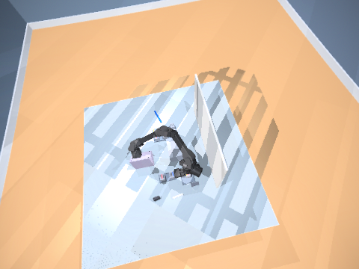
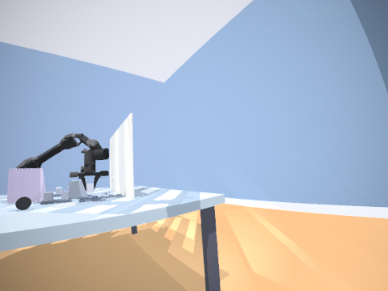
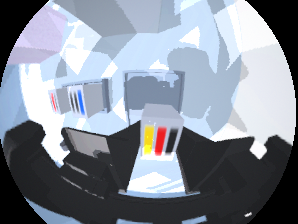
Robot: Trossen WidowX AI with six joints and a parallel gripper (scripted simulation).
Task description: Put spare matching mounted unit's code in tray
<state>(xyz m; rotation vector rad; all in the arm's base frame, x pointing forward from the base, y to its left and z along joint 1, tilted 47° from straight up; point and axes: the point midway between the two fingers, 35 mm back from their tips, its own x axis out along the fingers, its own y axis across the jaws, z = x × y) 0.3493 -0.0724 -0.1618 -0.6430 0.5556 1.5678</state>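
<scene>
My gripper tip is now 1 cm past the grey tray and 4 cm above it. Round my gripper tip: spare: 2 cm above; then black tape roll: 24 cm behind, 13 cm to the right, 2 cm below; then white upright panel: 18 cm ahead, 23 cm to the left, 18 cm above.
</scene>
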